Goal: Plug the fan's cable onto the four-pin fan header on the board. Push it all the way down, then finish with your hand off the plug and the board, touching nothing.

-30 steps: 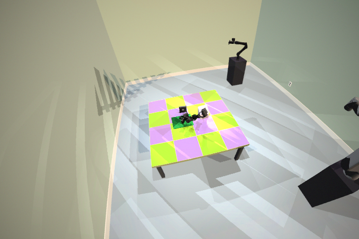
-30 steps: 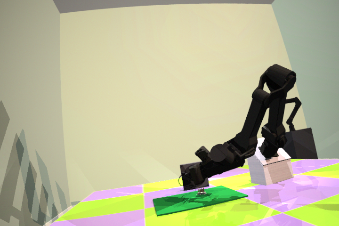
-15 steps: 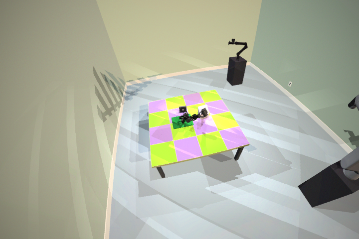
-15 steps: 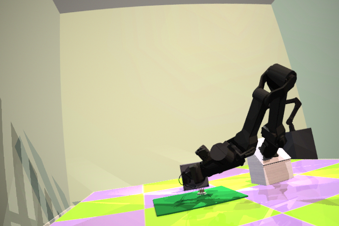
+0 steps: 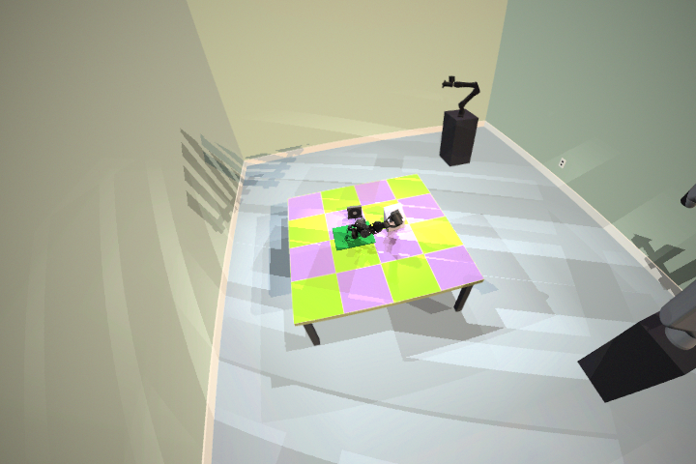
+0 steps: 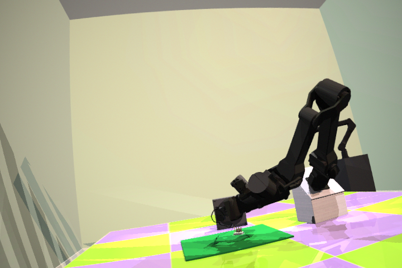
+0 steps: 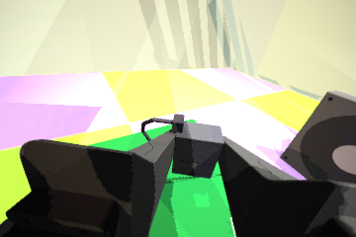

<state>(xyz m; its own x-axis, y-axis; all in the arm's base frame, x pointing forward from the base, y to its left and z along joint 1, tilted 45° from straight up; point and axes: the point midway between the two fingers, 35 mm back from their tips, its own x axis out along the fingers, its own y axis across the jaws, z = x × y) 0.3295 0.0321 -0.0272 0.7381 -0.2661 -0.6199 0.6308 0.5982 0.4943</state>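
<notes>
My gripper tip is 110 mm above the green board, 20 mm past it and 10 mm to the right of it. The rest, counted from my gripper tip: fan (180 mm to the right, 80 mm behind, 30 mm below); then black fan plug (10 mm below); then four-pin header (90 mm below, 60 mm behind, 30 mm to the right).
</notes>
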